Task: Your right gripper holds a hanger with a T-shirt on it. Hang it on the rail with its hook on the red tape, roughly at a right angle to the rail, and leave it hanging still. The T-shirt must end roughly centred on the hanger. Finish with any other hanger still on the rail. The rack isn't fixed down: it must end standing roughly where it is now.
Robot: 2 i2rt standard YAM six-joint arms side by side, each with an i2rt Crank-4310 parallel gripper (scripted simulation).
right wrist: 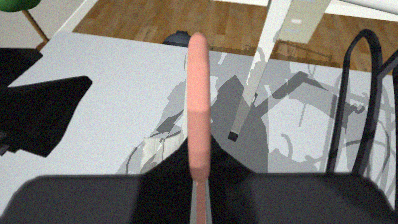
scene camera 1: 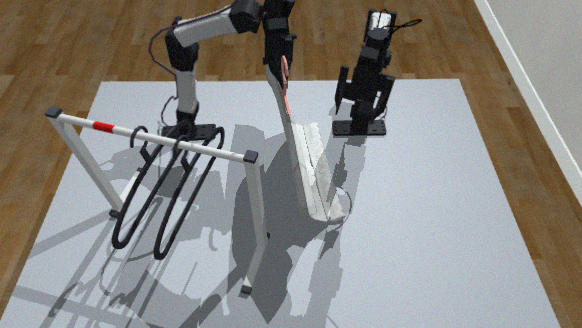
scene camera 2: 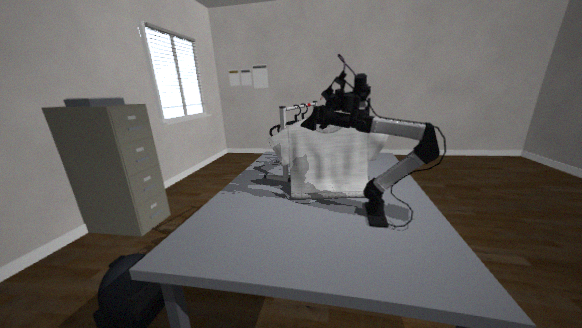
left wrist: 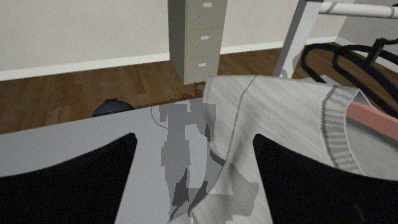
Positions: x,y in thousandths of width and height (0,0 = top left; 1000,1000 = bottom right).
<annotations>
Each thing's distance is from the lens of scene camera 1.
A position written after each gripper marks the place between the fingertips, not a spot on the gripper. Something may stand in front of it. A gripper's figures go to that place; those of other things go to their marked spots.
left gripper (scene camera 1: 607,361): 103 cm
right gripper (scene camera 1: 491,267): 105 cm
white T-shirt (scene camera 1: 546,602): 132 cm
black hanger (scene camera 1: 257,486): 106 cm
The marked spots on the black hanger and the white T-shirt are 56 cm apart.
</annotations>
